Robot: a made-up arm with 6 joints.
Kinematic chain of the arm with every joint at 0, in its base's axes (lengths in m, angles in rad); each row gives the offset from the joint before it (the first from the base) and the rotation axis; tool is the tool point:
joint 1: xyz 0 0 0.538 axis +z
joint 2: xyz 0 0 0 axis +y
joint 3: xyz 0 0 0.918 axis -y
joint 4: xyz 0 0 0 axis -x
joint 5: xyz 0.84 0 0 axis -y
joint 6: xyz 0 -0.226 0 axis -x
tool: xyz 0 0 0
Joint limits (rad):
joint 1: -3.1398..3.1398
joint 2: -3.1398..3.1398
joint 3: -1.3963..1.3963
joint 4: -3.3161..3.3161
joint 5: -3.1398..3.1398
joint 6: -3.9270..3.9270
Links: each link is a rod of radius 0.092 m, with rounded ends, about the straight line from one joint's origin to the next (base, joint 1, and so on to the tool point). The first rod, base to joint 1, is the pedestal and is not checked.
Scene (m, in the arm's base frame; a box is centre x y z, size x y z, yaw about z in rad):
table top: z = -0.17
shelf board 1: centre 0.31 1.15 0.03 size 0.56 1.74 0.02 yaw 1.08
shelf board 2: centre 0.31 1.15 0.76 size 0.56 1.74 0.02 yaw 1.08
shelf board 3: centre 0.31 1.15 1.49 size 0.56 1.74 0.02 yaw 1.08
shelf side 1: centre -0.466 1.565 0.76 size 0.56 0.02 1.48 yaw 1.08
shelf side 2: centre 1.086 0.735 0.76 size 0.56 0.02 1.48 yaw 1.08
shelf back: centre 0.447 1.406 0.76 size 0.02 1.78 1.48 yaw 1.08
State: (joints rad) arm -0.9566 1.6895 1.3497 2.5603 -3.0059 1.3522
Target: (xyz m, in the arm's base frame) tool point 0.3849 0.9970 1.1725
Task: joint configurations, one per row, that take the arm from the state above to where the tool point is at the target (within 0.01 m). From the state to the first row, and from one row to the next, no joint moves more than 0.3 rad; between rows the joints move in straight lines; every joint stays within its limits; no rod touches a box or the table.
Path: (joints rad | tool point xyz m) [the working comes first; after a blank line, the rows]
Joints at the target: 0.9914 0.2676 -0.0732 3.0006 -3.0059 1.3522
Straight joint move there: touches shelf side 2.

1: -0.8946 1.4188 1.2609 2.6052 -3.0219 1.4186 | 1.2499 -1.2474 0.6590
2: -0.8327 1.1481 1.1720 2.6500 -3.0378 1.4850 | 1.2741 -1.1046 1.0413
3: -0.7707 0.8775 1.0832 2.6949 -3.0538 1.5514 | 1.2242 -0.9046 1.3918
4: -0.7088 0.6068 0.9943 2.7397 -3.0698 1.6179 | 1.0978 -0.6673 1.6914
5: -0.6468 0.3361 0.9055 2.7846 -3.0857 1.6843 | 0.8998 -0.4142 1.9240
6: -0.5848 0.0654 0.8166 2.8294 -3.1017 1.7507 | 0.6412 -0.1665 2.0781
7: -0.3325 0.0218 0.5932 2.8780 -3.0857 1.6843 | 0.7279 -0.0205 1.9596
8: -0.0802 -0.0218 0.3698 2.9265 -3.0698 1.6179 | 0.7533 0.1610 1.8210
9: 0.1721 -0.0654 0.1464 2.9751 -3.0538 1.5514 | 0.7041 0.3486 1.6672
10: 0.4244 -0.1090 -0.0770 3.0236 -3.0378 1.4850 | 0.5809 0.5088 1.5040
11: 0.6767 -0.1526 -0.3005 3.0722 -3.0219 1.4186 | 0.3996 0.6101 1.3370
12: 0.9290 -0.1962 -0.5239 3.1207 -3.0059 1.3522 | 0.1889 0.6302 1.1725
13: 0.9602 0.0357 -0.2986 3.0606 -3.0059 1.3522 | 0.2926 0.8110 1.1971
14: 0.9914 0.2676 -0.0732 3.0006 -3.0059 1.3522 | 0.3849 0.9970 1.1725

